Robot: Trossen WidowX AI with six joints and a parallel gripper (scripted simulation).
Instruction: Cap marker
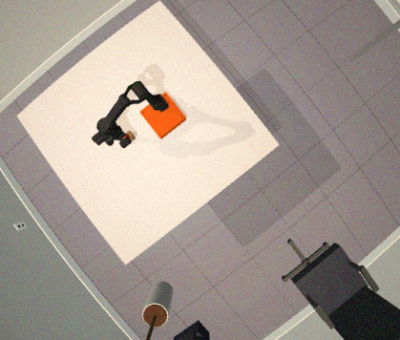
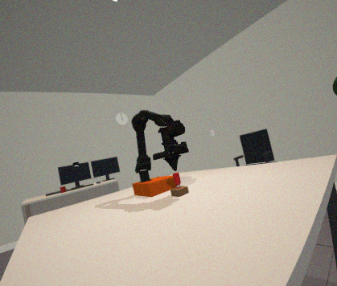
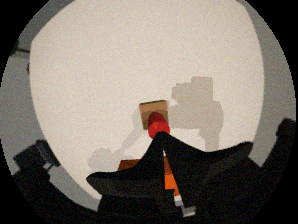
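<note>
Right now the red cap is 40 mm below my gripper tip. From my gripper tip the other things lie so: holder block: 100 mm below.
</note>
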